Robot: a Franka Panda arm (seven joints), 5 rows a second.
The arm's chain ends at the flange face. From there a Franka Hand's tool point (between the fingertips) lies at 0.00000 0.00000 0.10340 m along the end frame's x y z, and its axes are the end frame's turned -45 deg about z.
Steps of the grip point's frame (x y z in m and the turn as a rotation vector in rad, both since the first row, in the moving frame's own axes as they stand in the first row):
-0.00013 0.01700 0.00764 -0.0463 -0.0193 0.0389
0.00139 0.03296 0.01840 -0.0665 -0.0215 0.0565
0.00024 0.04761 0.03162 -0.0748 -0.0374 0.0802
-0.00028 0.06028 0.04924 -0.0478 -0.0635 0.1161
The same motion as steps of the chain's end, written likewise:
0.01005 0.00728 0.00777 -0.0464 0.0191 0.0389
0.02119 0.01581 0.01865 -0.0622 0.0318 0.0565
0.03144 0.02520 0.03198 -0.0793 0.0264 0.0802
0.04404 0.03478 0.04957 -0.0787 -0.0111 0.1161

